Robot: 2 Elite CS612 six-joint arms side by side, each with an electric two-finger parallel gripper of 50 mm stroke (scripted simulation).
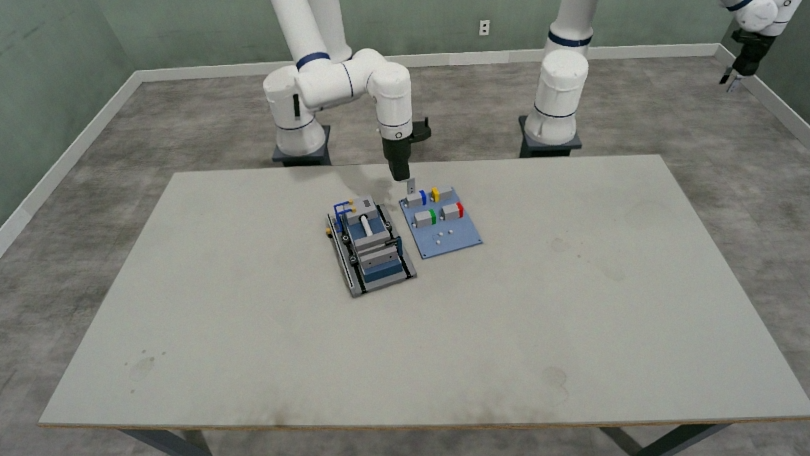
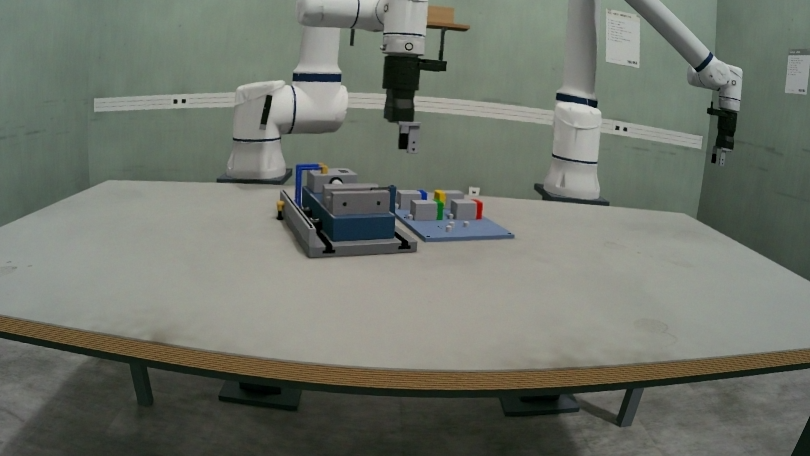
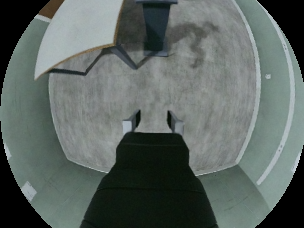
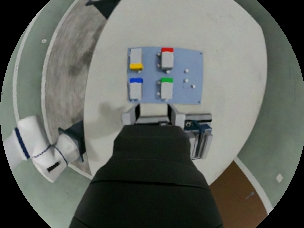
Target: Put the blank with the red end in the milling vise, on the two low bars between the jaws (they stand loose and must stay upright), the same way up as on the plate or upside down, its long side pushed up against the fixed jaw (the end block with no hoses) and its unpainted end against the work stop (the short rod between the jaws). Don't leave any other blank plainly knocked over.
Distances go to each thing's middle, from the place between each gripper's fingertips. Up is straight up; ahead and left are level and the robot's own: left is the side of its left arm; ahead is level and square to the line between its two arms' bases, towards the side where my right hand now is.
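From my left hand [image 1: 725,87]: fixed jaw [image 2: 358,202], 1240 mm to the right, 650 mm ahead, 100 mm below. Same hand: 1060 mm to the left of the blue plate [image 1: 464,235], 450 mm short of it, 170 mm above it. Going by their middles, of the things named here, blue plate nearest to my left hand.
From my right hand: fixed jaw, 210 mm ahead, 90 mm to the right, 80 mm below. My right gripper [image 2: 407,151]: 160 mm above the blue plate, 90 mm to the right of it, 10 mm short of it.
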